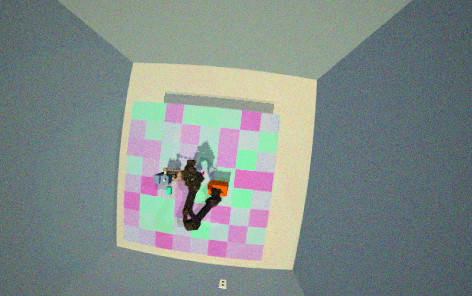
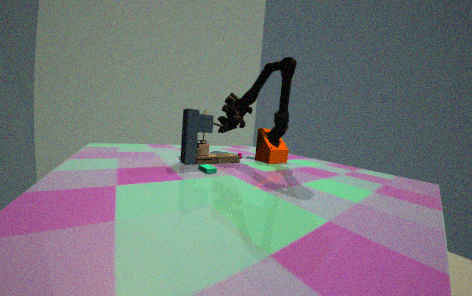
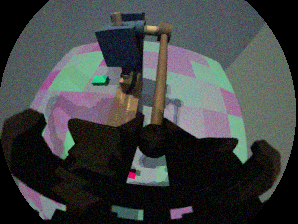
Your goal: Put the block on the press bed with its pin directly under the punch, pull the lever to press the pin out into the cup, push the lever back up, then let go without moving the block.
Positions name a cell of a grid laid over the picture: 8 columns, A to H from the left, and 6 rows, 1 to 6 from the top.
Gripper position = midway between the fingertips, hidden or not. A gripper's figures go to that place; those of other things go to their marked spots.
Scene:
My gripper (image 3: E4): 10 cm from the lens. A press (image 3: D2): 15 cm from the lens.

